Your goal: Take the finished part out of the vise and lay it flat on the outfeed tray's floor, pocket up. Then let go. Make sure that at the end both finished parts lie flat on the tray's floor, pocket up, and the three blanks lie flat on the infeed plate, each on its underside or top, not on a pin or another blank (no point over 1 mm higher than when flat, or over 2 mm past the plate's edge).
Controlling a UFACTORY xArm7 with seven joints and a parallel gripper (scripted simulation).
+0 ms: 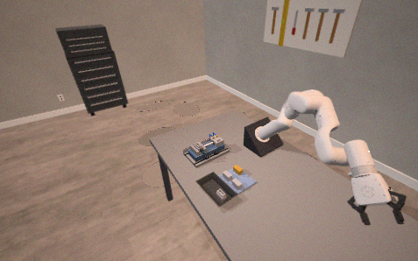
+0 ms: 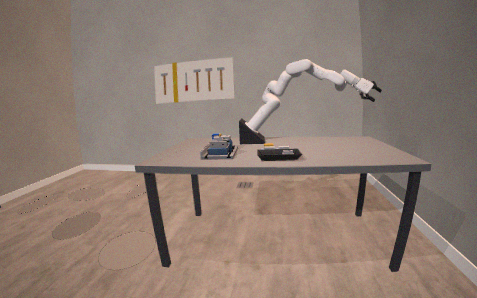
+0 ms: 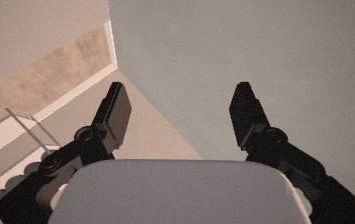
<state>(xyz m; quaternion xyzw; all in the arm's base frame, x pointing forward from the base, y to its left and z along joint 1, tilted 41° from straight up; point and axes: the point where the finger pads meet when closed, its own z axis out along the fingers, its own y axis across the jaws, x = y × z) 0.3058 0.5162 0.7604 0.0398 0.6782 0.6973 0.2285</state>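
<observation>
The vise handle rod is 110 mm ahead of my hand, 1030 mm to the right of it and 290 mm below it. Also, from my hand: vise: 130 mm ahead, 1030 mm to the right, 320 mm below; then orange block: 50 mm ahead, 730 mm to the right, 340 mm below; then blue plate: 90 mm ahead, 680 mm to the right, 360 mm below.
</observation>
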